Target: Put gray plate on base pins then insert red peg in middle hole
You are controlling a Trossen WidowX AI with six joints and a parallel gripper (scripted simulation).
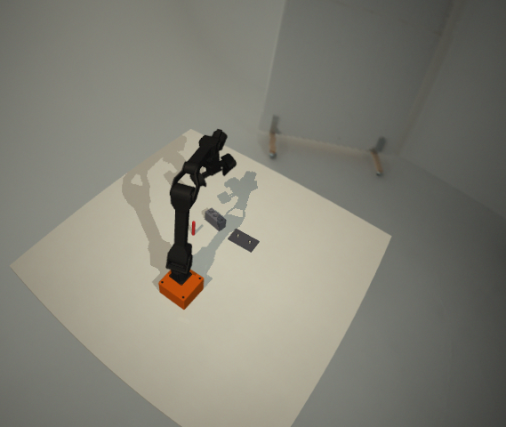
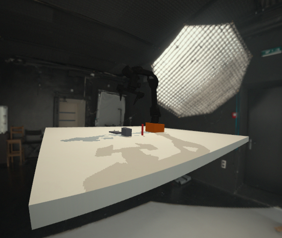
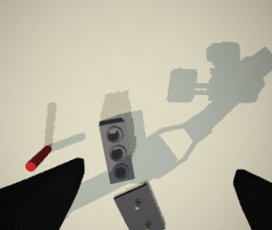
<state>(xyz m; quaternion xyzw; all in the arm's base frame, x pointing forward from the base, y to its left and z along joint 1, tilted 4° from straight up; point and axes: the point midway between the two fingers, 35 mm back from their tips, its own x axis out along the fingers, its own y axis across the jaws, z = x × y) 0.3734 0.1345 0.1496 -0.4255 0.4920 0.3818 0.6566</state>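
The gray plate is 2 cm behind my gripper tip, 4 cm to the right of it and 18 cm below it. Round my gripper tip: red peg (14 cm behind, 1 cm to the right, 18 cm below); then dark flat base (2 cm behind, 20 cm to the right, 21 cm below).
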